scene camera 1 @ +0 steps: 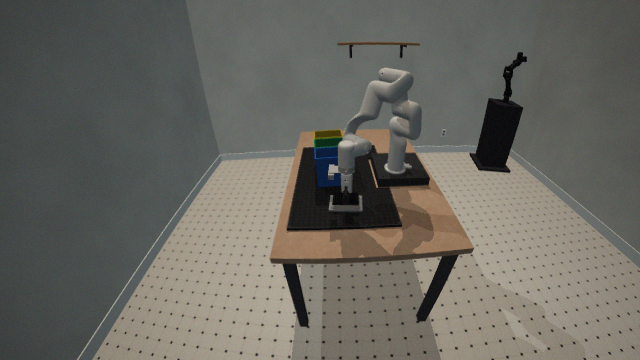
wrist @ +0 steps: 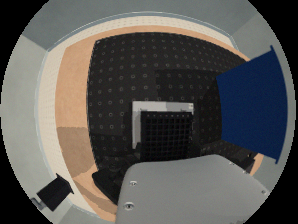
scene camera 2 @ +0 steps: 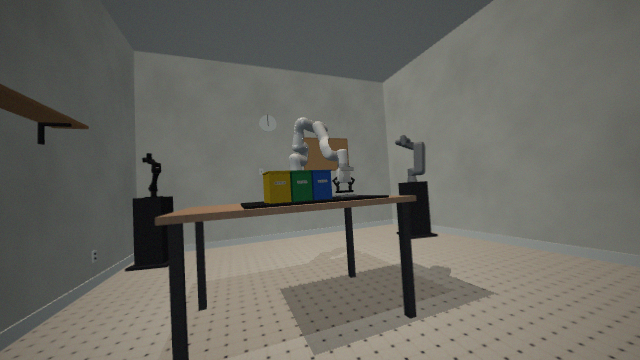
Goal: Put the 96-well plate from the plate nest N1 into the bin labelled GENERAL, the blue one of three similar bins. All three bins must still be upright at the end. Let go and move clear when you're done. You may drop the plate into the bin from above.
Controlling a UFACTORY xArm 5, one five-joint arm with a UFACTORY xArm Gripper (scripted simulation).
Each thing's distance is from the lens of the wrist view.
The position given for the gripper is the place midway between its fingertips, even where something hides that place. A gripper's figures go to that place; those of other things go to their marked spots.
gripper [wrist: 166, 150]: 16 cm
dark plate [wrist: 154, 124]: 13 cm
blue general bin [wrist: 250, 102]: 21 cm
The marked spots on the dark plate and the blue general bin are 19 cm apart.
